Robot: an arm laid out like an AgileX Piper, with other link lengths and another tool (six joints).
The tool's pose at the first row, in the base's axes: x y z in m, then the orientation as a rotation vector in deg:
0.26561, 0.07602, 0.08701, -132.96, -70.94, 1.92
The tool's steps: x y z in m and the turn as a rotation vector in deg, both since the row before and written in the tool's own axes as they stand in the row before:
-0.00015, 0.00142, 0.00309, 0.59, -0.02, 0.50
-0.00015, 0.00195, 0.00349, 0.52, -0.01, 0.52
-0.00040, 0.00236, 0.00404, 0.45, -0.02, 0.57
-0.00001, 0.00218, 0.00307, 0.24, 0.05, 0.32
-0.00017, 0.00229, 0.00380, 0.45, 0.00, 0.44
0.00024, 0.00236, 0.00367, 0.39, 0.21, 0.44
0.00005, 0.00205, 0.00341, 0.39, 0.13, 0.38
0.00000, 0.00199, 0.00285, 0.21, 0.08, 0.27
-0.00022, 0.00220, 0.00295, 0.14, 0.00, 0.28
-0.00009, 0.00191, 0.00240, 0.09, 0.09, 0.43
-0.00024, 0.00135, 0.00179, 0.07, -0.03, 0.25
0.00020, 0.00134, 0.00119, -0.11, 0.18, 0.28
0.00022, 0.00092, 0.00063, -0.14, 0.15, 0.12
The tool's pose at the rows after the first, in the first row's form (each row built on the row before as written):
0.26584, 0.07655, 0.08366, -132.77, -70.20, 2.47
0.26633, 0.07702, 0.07972, -132.65, -69.45, 2.98
0.26680, 0.07735, 0.07506, -132.62, -68.67, 3.47
0.26759, 0.07765, 0.07139, -132.60, -68.21, 3.67
0.26814, 0.07810, 0.06701, -132.48, -67.57, 4.09
0.26899, 0.07878, 0.06278, -132.36, -66.85, 4.23
0.26955, 0.07936, 0.05888, -132.22, -66.24, 4.44
0.27017, 0.07969, 0.05548, -132.18, -65.83, 4.57
0.27076, 0.07980, 0.05184, -132.22, -65.47, 4.75
0.27137, 0.07990, 0.04883, -132.37, -64.91, 4.86
0.27165, 0.07988, 0.04659, -132.46, -64.62, 5.03
0.27238, 0.07992, 0.04494, -132.68, -64.24, 4.87
0.27299, 0.07992, 0.04398, -132.84, -64.07, 4.66

